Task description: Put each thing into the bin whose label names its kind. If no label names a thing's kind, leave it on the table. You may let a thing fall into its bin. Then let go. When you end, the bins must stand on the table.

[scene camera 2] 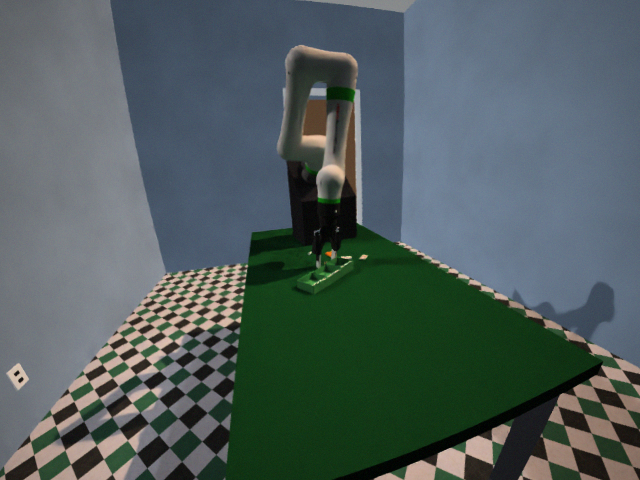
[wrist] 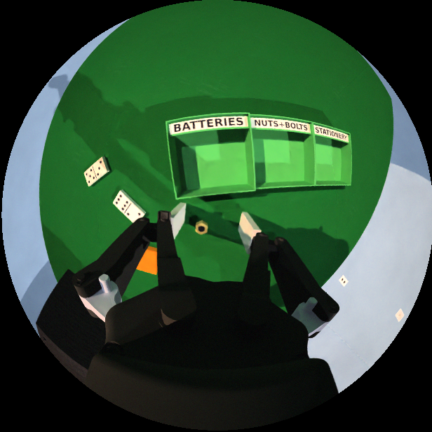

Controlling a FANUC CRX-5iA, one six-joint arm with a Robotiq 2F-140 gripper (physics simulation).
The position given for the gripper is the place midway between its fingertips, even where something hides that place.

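Scene camera 2 shows a green three-compartment bin tray (scene camera 2: 317,280) together with the gripper (scene camera 2: 325,265). In the wrist view, the gripper (wrist: 212,216) appears again, and so does the tray (wrist: 220,153).
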